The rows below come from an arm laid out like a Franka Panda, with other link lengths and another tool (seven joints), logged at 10 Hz.
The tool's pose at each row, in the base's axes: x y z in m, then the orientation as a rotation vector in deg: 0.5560 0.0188 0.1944 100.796 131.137 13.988; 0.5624 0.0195 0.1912 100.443 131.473 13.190; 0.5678 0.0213 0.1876 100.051 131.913 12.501; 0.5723 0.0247 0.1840 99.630 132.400 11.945; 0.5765 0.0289 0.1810 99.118 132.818 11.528; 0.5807 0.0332 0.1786 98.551 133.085 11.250; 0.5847 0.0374 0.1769 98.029 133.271 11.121
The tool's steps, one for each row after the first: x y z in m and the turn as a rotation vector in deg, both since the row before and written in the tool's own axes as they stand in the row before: -0.0006 0.0052 0.0049 0.411 -0.291 -0.396; 0.0007 0.0045 0.0050 0.395 -0.183 -0.445; 0.0025 0.0041 0.0046 0.342 -0.098 -0.467; 0.0032 0.0043 0.0039 0.203 -0.112 -0.482; 0.0032 0.0045 0.0033 0.039 -0.169 -0.449; 0.0031 0.0045 0.0026 -0.056 -0.136 -0.381
